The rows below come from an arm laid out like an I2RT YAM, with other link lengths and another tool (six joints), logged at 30 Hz.
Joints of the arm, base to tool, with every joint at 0 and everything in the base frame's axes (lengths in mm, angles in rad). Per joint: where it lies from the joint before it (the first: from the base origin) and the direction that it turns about. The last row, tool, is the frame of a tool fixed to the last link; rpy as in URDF.
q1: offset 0 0 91.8 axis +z
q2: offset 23 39 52.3 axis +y
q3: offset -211.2 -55 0 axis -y
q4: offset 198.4 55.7 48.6 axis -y
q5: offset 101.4 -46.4 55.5 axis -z
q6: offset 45.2 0 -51.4 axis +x
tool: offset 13 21 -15 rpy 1.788 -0.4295 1.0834
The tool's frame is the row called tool.
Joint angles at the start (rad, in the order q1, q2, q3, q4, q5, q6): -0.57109 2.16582 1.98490 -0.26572 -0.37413 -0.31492
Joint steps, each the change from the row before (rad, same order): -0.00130 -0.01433 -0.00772 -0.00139 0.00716 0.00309; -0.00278 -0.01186 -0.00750 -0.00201 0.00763 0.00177; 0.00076 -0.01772 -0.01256 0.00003 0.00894 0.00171; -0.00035 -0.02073 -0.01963 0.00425 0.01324 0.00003; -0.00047 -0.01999 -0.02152 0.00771 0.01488 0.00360; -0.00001 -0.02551 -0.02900 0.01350 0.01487 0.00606; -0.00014 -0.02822 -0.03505 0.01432 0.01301 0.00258; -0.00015 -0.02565 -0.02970 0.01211 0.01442 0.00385
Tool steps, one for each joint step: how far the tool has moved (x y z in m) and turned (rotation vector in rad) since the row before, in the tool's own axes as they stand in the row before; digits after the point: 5 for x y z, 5 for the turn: -0.00076 0.00236 -0.00341 -0.00503 -0.00739 0.00427; -0.00159 0.00161 -0.00254 -0.00299 -0.00957 0.00367; -0.00005 0.00192 -0.00400 -0.00567 -0.00733 0.00223; -0.00095 0.00136 -0.00393 -0.00731 -0.01250 0.00163; -0.00108 0.00104 -0.00344 -0.00688 -0.01407 0.00521; -0.00094 0.00124 -0.00442 -0.00958 -0.01298 0.00778; -0.00126 0.00015 -0.00467 -0.00834 -0.01163 0.00438; -0.00126 0.00065 -0.00438 -0.00861 -0.01289 0.00585
